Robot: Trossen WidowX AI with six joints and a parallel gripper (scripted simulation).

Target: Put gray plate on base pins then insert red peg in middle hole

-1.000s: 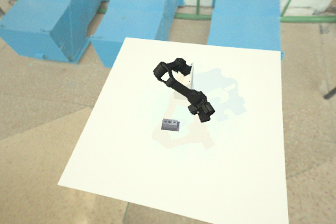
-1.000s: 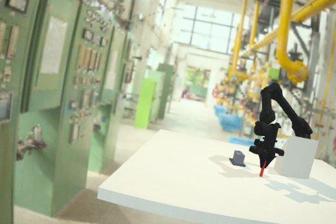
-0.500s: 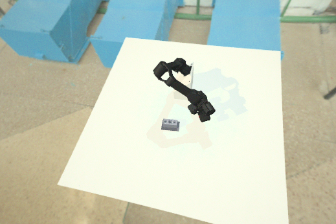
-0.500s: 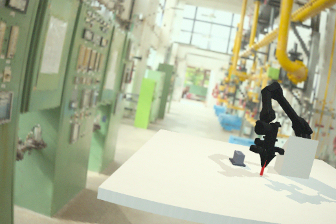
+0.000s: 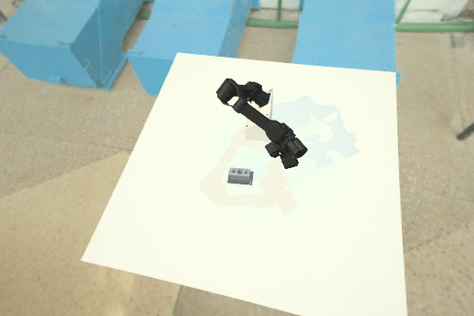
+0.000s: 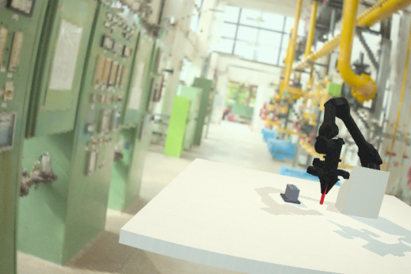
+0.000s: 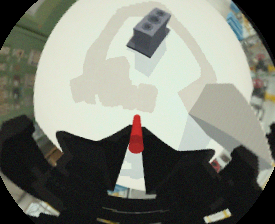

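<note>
Now: the gray plate 10 cm ahead of my gripper tip, 18 cm to the right of it and 4 cm below it. The rest, counted from my gripper tip: dark base (10 cm ahead, 18 cm to the right, 8 cm below); red peg (right at my gripper tip).
</note>
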